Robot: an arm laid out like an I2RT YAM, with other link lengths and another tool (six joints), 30 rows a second.
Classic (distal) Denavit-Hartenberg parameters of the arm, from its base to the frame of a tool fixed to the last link. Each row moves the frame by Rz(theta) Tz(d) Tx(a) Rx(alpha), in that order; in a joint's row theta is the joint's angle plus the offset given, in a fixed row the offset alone. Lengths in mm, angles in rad.
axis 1: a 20.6, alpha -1.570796, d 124.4, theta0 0
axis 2: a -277.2, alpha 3.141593, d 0, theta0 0
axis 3: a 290.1, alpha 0, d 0, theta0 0.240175
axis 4: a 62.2, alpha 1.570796, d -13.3, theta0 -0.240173
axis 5: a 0, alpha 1.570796, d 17, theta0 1.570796
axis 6: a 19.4, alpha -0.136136, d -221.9, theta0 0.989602
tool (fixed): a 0, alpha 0, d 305.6, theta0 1.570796
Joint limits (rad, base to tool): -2.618..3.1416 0..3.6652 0..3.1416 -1.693..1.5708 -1.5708..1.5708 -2.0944..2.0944
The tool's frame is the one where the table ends.
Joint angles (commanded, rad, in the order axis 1, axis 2, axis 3, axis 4, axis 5, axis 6), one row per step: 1.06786, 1.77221, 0.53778, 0.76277, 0.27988, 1.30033; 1.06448, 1.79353, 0.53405, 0.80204, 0.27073, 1.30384; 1.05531, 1.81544, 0.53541, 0.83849, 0.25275, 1.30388; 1.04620, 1.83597, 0.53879, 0.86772, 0.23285, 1.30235; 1.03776, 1.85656, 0.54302, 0.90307, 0.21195, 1.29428; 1.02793, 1.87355, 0.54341, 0.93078, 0.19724, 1.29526; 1.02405, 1.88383, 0.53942, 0.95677, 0.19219, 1.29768; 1.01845, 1.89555, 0.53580, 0.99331, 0.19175, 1.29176; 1.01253, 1.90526, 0.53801, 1.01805, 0.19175, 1.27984; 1.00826, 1.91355, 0.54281, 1.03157, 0.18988, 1.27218; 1.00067, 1.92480, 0.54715, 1.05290, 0.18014, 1.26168; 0.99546, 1.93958, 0.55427, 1.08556, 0.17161, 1.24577
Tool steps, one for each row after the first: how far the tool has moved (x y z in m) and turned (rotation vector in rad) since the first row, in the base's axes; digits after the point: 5 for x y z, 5 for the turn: 0.00073, 0.00036, -0.00300, 0.01672, -0.00110, 0.00329; 0.00320, 0.00112, -0.00516, 0.03444, -0.00201, 0.01029; 0.00552, 0.00199, -0.00731, 0.04812, -0.00162, 0.01983; 0.00771, 0.00338, -0.00870, 0.06359, -0.00897, 0.03385; 0.01027, 0.00302, -0.01062, 0.07673, -0.00915, 0.03711; 0.01107, 0.00232, -0.01161, 0.08924, -0.01217, 0.03704; 0.01301, 0.00171, -0.01192, 0.10332, -0.02751, 0.03457; 0.01565, 0.00202, -0.01185, 0.10994, -0.04492, 0.03355; 0.01778, 0.00286, -0.01195, 0.11361, -0.05499, 0.03404; 0.02035, 0.00338, -0.01221, 0.12055, -0.06708, 0.03952; 0.02282, 0.00524, -0.01167, 0.13239, -0.08920, 0.04819
